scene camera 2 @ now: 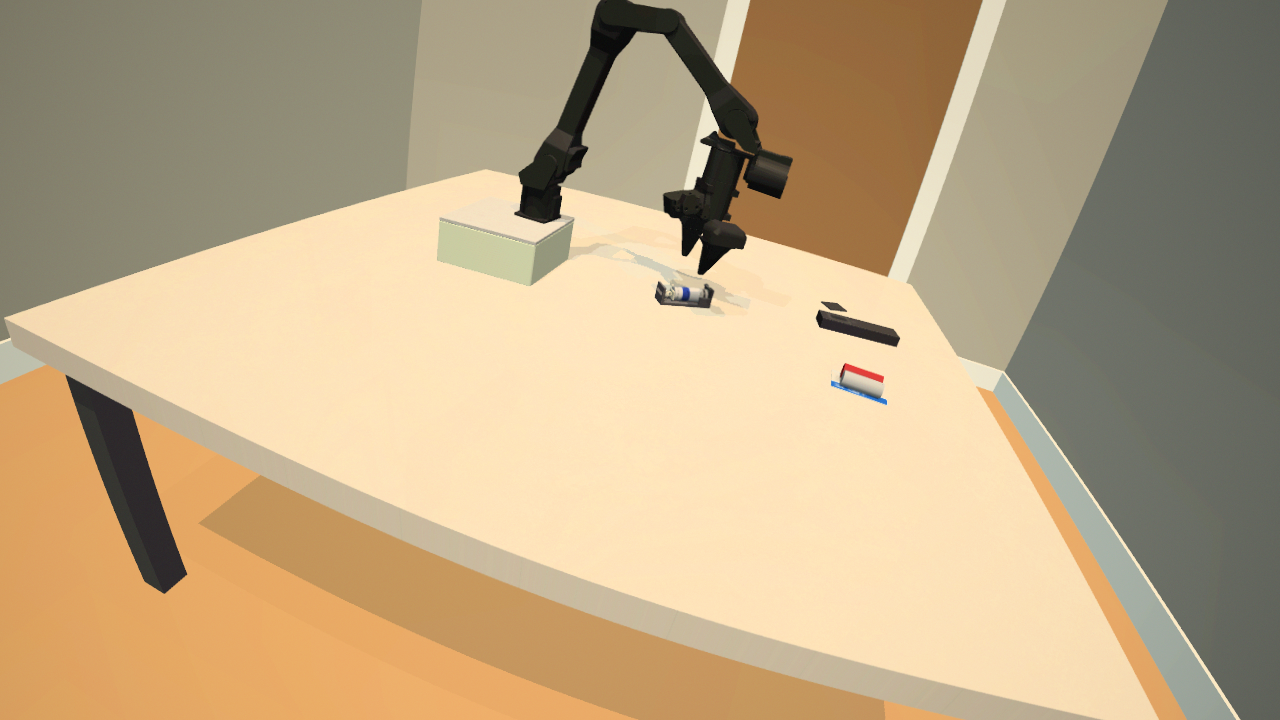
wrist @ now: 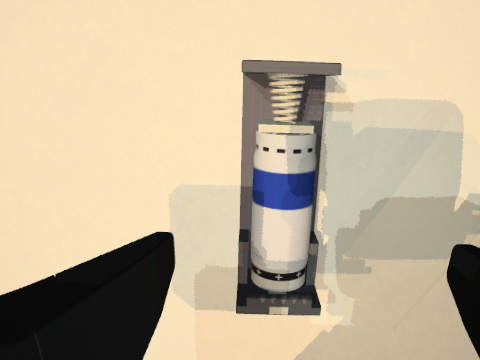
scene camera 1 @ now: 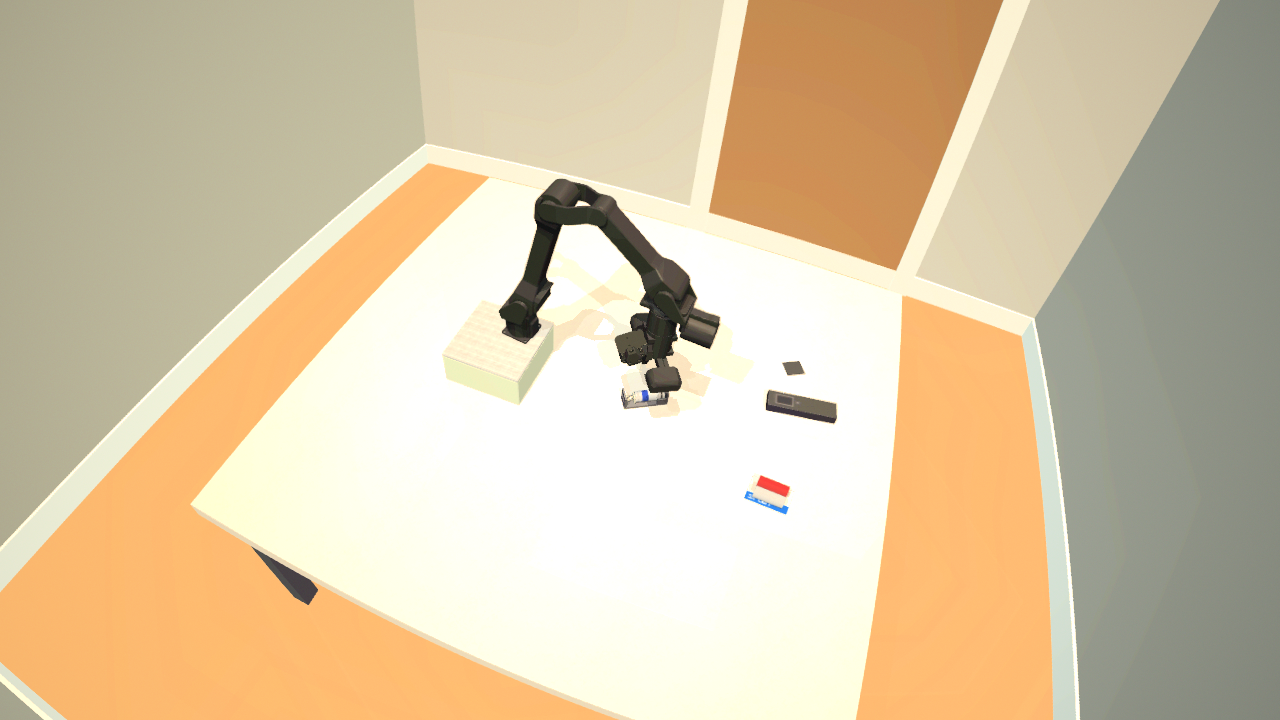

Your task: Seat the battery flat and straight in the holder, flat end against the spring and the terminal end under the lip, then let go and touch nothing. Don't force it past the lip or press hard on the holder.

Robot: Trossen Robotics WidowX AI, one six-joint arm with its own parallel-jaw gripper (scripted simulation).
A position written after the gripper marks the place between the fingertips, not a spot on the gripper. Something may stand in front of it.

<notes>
The gripper (scene camera 2: 692, 265) is open, holding nothing. Also in view: a battery (wrist: 284, 166) and a black remote (scene camera 1: 789, 404).
The gripper also shows in the wrist view (wrist: 312, 255) and in scene camera 1 (scene camera 1: 648, 377). The black remote shows as well in scene camera 2 (scene camera 2: 826, 320).
</notes>
